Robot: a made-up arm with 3 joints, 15 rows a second.
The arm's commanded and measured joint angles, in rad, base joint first. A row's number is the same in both.
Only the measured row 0 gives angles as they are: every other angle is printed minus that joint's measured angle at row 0.
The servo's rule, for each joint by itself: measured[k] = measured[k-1] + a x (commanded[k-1-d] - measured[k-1]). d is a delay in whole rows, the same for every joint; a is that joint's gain. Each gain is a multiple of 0.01, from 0.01 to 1. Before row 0 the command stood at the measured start. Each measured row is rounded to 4 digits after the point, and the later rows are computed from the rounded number. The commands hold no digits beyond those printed.
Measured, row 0: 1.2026, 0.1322, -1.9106
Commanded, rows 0 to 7: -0.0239, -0.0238, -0.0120; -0.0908, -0.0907, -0.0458; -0.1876, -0.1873, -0.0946; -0.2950, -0.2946, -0.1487; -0.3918, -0.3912, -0.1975; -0.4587, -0.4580, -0.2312; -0.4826, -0.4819, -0.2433; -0.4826, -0.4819, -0.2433
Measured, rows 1 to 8: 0.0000, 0.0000, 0.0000; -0.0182, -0.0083, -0.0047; -0.0734, -0.0371, -0.0207; -0.1602, -0.0897, -0.0495; -0.2626, -0.1614, -0.0882; -0.3608, -0.2418, -0.1308; -0.4352, -0.3175, -0.1700; -0.4712, -0.3750, -0.1986
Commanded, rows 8 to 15: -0.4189, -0.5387, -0.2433; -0.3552, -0.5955, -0.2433; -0.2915, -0.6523, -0.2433; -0.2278, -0.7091, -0.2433; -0.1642, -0.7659, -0.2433; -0.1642, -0.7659, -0.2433; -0.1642, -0.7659, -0.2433; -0.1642, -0.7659, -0.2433
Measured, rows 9 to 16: -0.4799, -0.4124, -0.2160; -0.4335, -0.4566, -0.2266; -0.3740, -0.5052, -0.2331; -0.3113, -0.5567, -0.2371; -0.2478, -0.6100, -0.2395; -0.1843, -0.6646, -0.2410; -0.1690, -0.7001, -0.2419; -0.1654, -0.7231, -0.2424
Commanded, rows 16 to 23: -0.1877, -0.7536, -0.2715; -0.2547, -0.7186, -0.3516; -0.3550, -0.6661, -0.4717; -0.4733, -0.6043, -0.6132; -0.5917, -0.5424, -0.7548; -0.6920, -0.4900, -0.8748; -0.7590, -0.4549, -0.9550; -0.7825, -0.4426, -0.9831
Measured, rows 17 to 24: -0.1645, -0.7381, -0.2428; -0.1821, -0.7435, -0.2540; -0.2373, -0.7348, -0.2921; -0.3268, -0.7108, -0.3621; -0.4381, -0.6735, -0.4600; -0.5548, -0.6276, -0.5750; -0.6591, -0.5794, -0.6919; -0.7350, -0.5358, -0.7945
